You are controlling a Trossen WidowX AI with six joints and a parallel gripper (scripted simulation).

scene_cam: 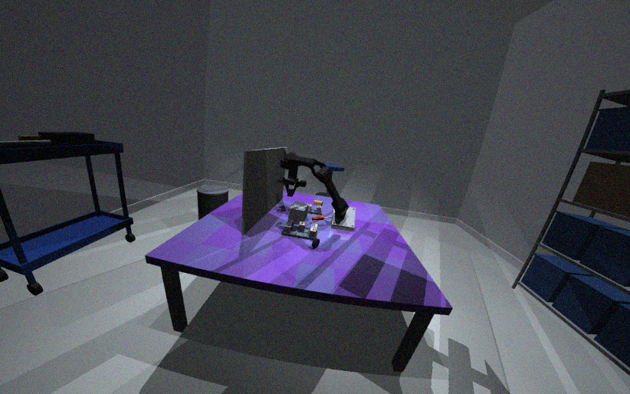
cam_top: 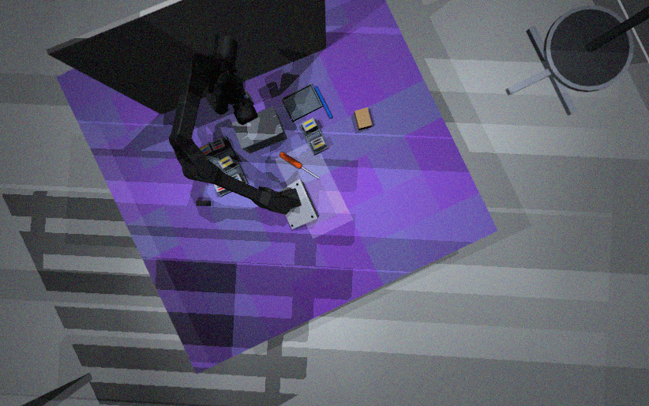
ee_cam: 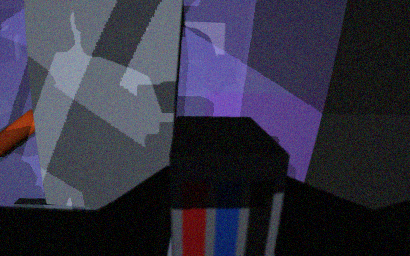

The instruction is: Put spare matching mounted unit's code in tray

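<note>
Right now the grey tray is 180 mm to the right of my gripper tip and 170 mm below it. Round my gripper tip: blue pen 260 mm to the right, 160 mm below, 30 mm behind; then tall grey panel 160 mm ahead, 60 mm above, 10 mm to the left; then grey mounted unit 120 mm below, 70 mm behind, 10 mm to the left.
</note>
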